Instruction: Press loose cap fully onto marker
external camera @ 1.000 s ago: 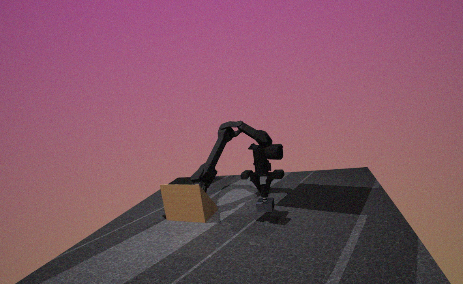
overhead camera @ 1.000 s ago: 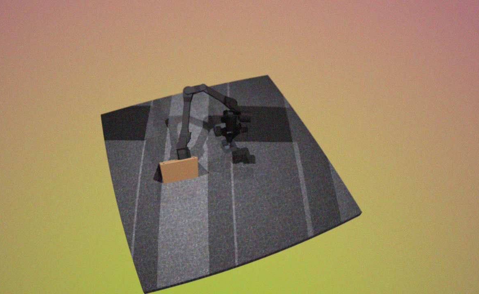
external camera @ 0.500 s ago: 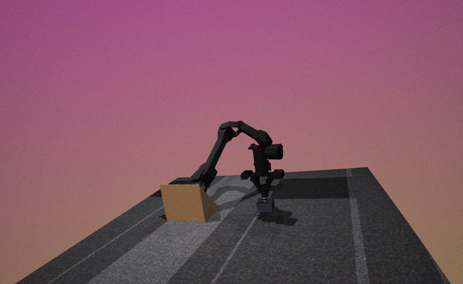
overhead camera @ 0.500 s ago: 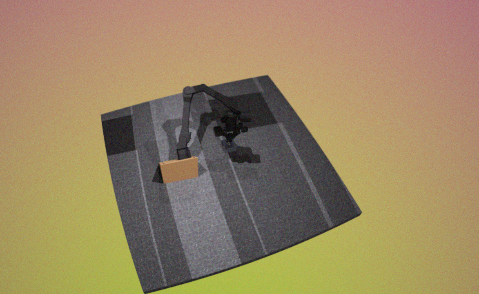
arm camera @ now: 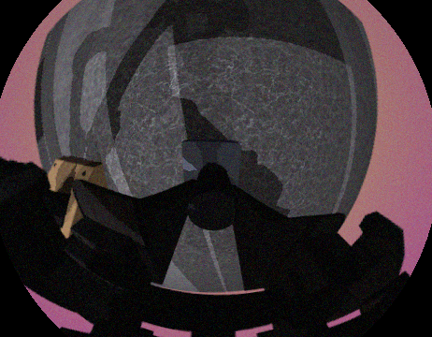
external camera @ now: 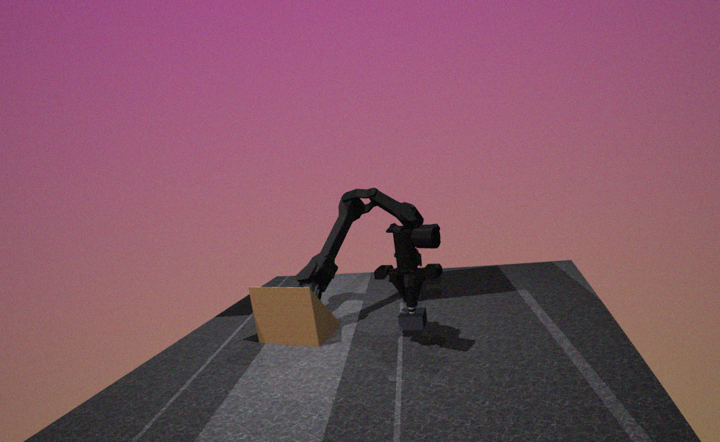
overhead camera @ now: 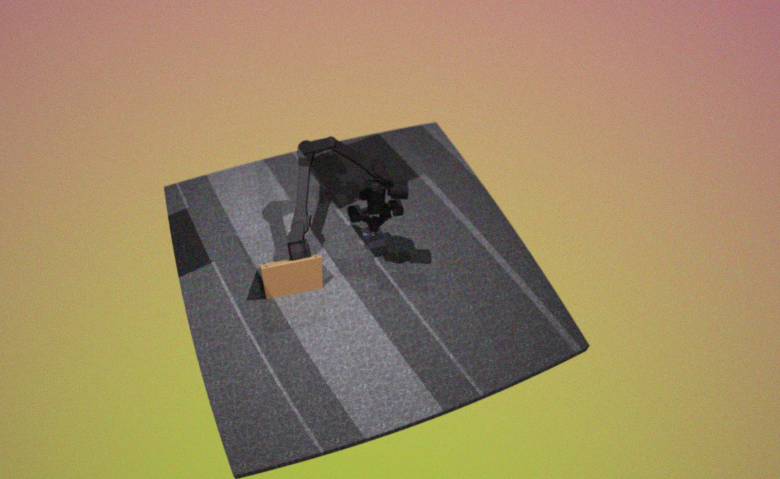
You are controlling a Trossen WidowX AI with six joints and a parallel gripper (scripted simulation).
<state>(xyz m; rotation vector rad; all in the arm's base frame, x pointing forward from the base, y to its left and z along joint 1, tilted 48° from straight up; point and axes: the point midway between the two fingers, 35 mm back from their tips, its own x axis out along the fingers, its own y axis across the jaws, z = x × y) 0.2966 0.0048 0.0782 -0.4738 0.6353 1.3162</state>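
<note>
The dark marker cap lies 1 cm above my gripper tip. The rest, counted from my gripper tip: grey holder block (6 cm below).
</note>
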